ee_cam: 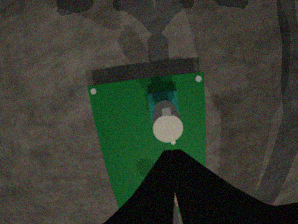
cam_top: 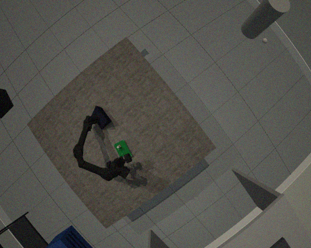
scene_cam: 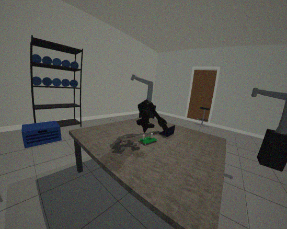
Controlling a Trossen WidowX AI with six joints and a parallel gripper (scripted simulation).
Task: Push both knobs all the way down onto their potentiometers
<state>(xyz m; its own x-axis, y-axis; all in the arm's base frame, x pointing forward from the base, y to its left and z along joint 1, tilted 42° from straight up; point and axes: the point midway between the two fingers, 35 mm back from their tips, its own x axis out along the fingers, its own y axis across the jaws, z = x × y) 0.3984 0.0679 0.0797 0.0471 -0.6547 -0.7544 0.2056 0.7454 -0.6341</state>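
Right now the pale round knob is 40 mm below my gripper tip and 10 mm ahead of it. The rest, counted from my gripper tip: grey knob (90 mm behind, 40 mm below, 20 mm to the left).
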